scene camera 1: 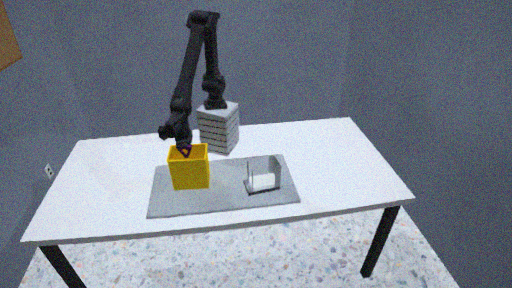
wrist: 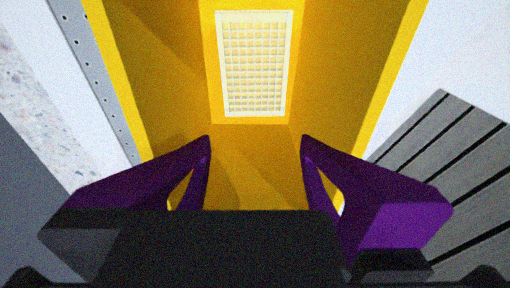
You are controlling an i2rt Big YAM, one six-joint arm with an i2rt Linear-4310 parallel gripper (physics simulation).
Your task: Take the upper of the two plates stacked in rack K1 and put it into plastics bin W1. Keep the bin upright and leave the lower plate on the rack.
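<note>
The yellow plastics bin W1 [scene camera 1: 190, 172] [wrist: 165, 90] stands upright on the left part of the grey mat. A clear plate with a grid of wells [wrist: 254, 67] lies at the bottom of the bin in the wrist view. My gripper [scene camera 1: 185, 151] [wrist: 255, 143] is part open with nothing between its purple fingers, over the bin's mouth and above the plate. Rack K1 [scene camera 1: 262, 191] stands on the right part of the mat with a white plate [scene camera 1: 263, 181] low between its uprights.
The grey mat [scene camera 1: 227, 201] lies on the white table [scene camera 1: 345, 165]. A grey slatted block [scene camera 1: 218, 131] [wrist: 450, 145] stands behind the bin under the arm's base, and shows at the right in the wrist view.
</note>
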